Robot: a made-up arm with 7 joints.
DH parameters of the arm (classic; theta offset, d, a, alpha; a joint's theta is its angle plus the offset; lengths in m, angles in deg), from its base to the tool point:
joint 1: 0 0.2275 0 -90
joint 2: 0 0 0 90
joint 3: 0 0.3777 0.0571 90
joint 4: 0 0 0.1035 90
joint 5: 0 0.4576 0 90
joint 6: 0 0 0.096 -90
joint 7: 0 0.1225 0 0
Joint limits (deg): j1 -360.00..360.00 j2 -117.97..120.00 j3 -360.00..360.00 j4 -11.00..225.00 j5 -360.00..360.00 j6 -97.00..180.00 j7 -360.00..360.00
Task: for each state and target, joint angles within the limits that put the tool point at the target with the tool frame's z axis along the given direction. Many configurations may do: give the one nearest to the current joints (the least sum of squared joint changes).
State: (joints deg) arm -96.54 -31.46 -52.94 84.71 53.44 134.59 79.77
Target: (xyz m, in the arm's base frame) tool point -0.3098 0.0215 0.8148 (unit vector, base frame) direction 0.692 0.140 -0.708
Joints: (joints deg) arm -65.37 -41.32 -53.75 117.06 29.67 165.13 79.77
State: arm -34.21 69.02 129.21 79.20 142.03 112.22 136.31
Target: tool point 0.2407 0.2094 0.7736 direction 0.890 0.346 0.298
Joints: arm -2.62 93.56 162.19 46.61 195.61 104.88 136.31
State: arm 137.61 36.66 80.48 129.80 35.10 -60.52 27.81
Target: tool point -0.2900 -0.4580 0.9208 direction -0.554 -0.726 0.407
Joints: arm 187.18 22.80 102.28 120.52 65.08 -38.24 27.81
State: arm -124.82 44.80 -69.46 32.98 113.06 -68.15 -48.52
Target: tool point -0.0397 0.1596 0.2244 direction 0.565 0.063 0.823
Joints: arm -164.07 75.94 -52.54 10.49 135.46 -77.24 -48.52
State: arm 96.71 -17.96 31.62 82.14 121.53 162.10 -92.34
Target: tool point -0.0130 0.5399 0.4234 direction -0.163 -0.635 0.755
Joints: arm 73.67 20.08 8.71 63.91 115.68 172.95 -92.34
